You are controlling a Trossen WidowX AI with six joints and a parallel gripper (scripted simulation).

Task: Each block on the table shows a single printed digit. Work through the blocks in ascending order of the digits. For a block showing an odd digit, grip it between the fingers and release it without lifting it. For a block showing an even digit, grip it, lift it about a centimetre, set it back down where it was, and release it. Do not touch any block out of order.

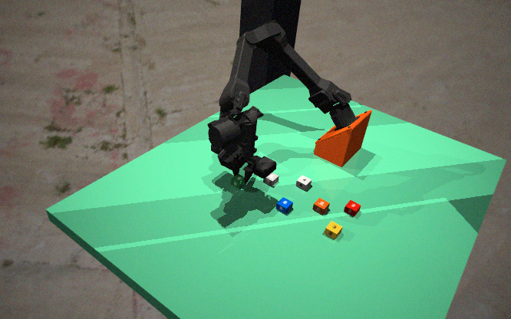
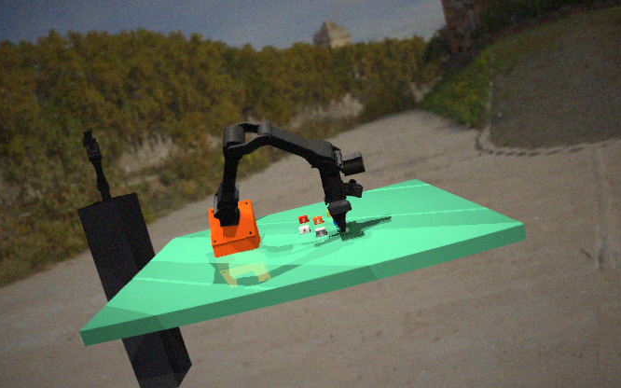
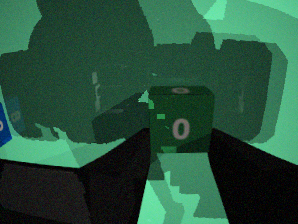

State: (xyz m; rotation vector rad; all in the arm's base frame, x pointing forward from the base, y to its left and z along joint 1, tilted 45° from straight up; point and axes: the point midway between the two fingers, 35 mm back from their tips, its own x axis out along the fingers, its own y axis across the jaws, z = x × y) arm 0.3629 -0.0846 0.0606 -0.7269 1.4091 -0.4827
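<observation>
Right now the red block is 15 cm behind my gripper tip and 28 cm to the left of it. Round my gripper tip: grey block 7 cm behind, 5 cm to the left; then green block 1 cm ahead; then blue block 2 cm behind, 15 cm to the left.
</observation>
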